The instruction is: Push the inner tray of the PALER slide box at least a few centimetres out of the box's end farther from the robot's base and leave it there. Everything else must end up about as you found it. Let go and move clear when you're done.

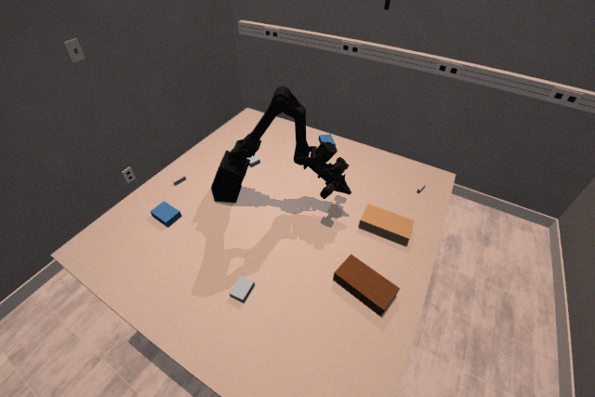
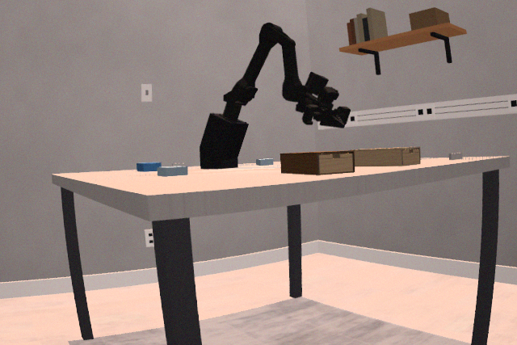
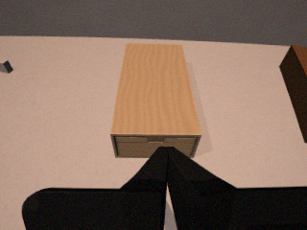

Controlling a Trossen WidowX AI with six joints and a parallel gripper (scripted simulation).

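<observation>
The inner tray lies 200 mm ahead of my hand, 20 mm to the left of it and 120 mm below it.
</observation>
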